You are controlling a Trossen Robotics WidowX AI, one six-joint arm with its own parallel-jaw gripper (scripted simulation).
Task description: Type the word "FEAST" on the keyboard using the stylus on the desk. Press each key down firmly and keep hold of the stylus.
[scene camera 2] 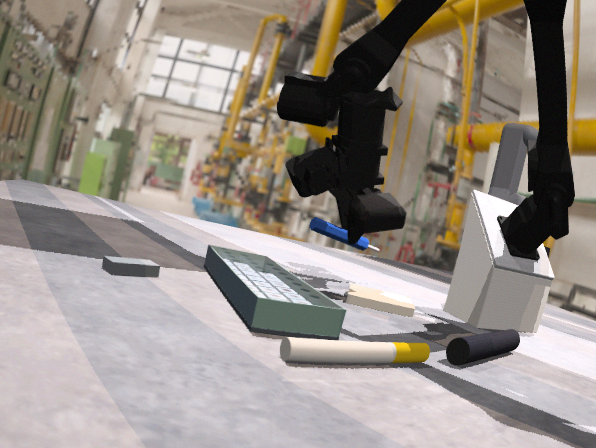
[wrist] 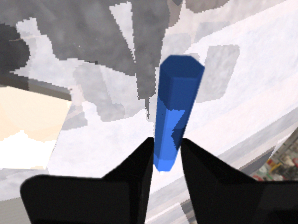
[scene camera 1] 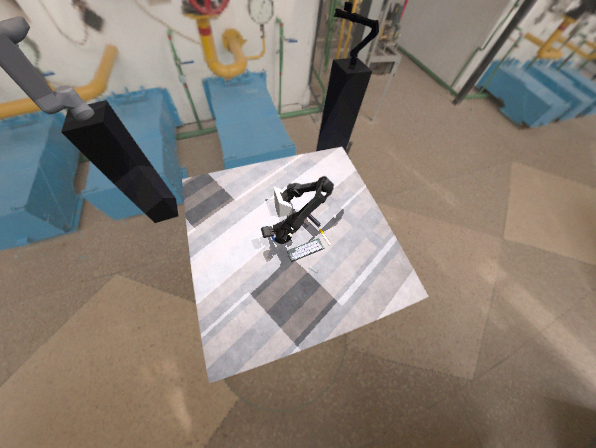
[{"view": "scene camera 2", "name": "my gripper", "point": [349,239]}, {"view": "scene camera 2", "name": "blue stylus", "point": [318,225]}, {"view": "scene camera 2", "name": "cream block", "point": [366,297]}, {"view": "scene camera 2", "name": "grey block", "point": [115,265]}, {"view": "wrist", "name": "my gripper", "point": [167,143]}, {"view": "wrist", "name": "blue stylus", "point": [179,77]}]
